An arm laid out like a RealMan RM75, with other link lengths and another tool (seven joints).
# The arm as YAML. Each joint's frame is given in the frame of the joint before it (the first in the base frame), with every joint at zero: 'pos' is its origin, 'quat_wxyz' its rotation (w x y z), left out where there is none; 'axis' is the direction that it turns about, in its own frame. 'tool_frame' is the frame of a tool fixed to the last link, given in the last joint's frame.
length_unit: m
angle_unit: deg
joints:
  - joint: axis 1
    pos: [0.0, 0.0, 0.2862]
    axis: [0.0, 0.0, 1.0]
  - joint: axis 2
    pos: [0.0, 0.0, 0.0]
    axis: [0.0, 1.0, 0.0]
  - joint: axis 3
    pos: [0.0, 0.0, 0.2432]
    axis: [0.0, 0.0, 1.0]
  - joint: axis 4
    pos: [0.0, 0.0, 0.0]
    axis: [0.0, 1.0, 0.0]
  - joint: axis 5
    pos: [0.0, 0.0, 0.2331]
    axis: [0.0, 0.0, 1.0]
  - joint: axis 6
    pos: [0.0, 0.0, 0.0]
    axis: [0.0, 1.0, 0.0]
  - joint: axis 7
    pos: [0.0, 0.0, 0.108]
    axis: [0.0, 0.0, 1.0]
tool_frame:
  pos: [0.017, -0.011, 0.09]
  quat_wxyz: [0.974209, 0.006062, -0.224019, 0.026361]
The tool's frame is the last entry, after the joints.
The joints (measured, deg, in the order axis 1, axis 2, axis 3, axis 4, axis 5, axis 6, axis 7), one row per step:
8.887 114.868 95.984 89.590 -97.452 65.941 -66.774
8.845 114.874 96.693 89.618 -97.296 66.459 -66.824
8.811 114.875 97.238 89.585 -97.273 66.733 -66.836
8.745 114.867 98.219 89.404 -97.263 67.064 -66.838
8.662 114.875 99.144 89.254 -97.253 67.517 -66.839
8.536 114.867 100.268 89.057 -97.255 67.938 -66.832
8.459 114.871 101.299 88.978 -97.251 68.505 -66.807
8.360 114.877 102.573 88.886 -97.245 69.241 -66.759
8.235 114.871 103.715 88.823 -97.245 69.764 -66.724
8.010 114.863 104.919 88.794 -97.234 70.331 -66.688
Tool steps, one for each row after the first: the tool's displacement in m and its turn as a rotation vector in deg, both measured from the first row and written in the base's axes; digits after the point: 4 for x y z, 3 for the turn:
0.0010 0.0003 0.0030 0.158 0.170 -0.102
0.0024 0.0008 0.0054 0.375 0.232 -0.299
0.0057 0.0023 0.0096 0.865 0.341 -0.836
0.0087 0.0031 0.0134 1.201 0.446 -1.302
0.0128 0.0043 0.0182 1.725 0.567 -1.953
0.0157 0.0048 0.0224 2.071 0.677 -2.379
0.0193 0.0053 0.0277 2.461 0.824 -2.907
0.0228 0.0059 0.0327 2.955 0.950 -3.433
0.0268 0.0060 0.0381 3.477 1.084 -4.039

